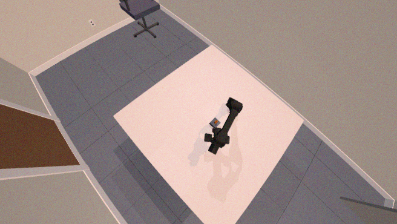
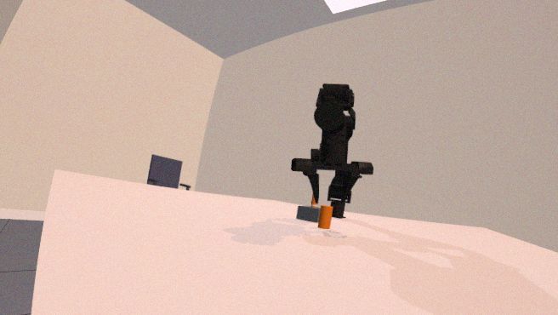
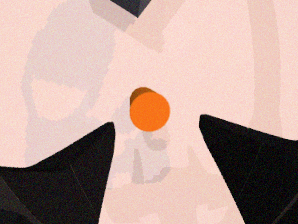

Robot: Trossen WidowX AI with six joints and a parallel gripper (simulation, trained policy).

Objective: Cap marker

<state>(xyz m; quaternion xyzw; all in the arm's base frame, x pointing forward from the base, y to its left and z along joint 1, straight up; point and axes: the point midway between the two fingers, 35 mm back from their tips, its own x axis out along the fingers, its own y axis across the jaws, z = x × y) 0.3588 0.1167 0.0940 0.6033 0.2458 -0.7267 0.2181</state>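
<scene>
My gripper tip is now 30 mm above the orange cap and 10 mm to the left of it. The rest, counted from my gripper tip: grey holder block 110 mm behind, 90 mm to the right, 40 mm below; then orange marker 110 mm behind, 90 mm to the right, 10 mm above.
</scene>
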